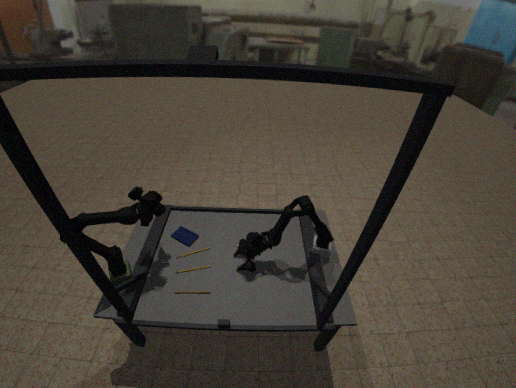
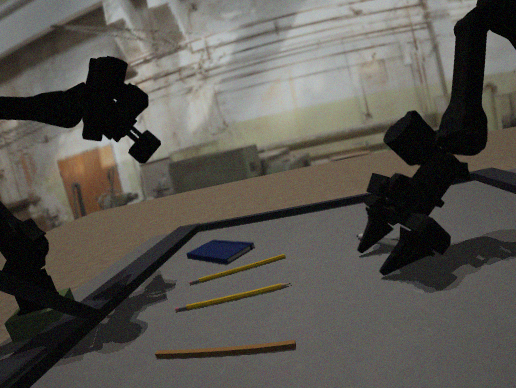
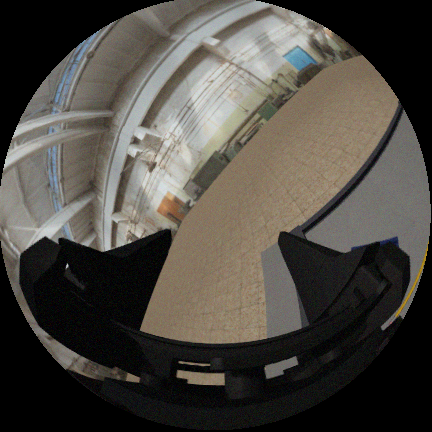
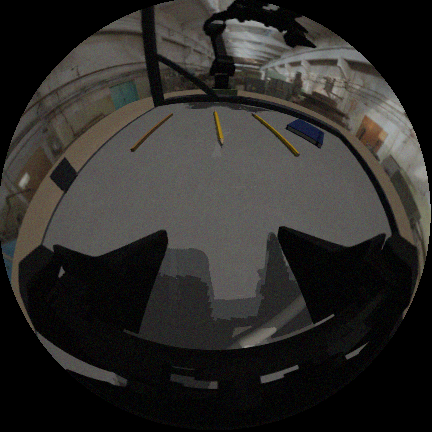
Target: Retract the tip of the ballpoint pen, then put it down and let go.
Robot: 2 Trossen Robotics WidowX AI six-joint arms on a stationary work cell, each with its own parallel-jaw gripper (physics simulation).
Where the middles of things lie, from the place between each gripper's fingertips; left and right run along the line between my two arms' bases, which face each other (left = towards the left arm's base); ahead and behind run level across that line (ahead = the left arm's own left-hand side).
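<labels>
There is the green base (image 2: 27, 326), and my left hand is 30 cm above it, 26 cm past it and 18 cm to the right of it.
Counted from my right hand, the green base is 59 cm to the left, 1 cm ahead and 1 cm above.
</labels>
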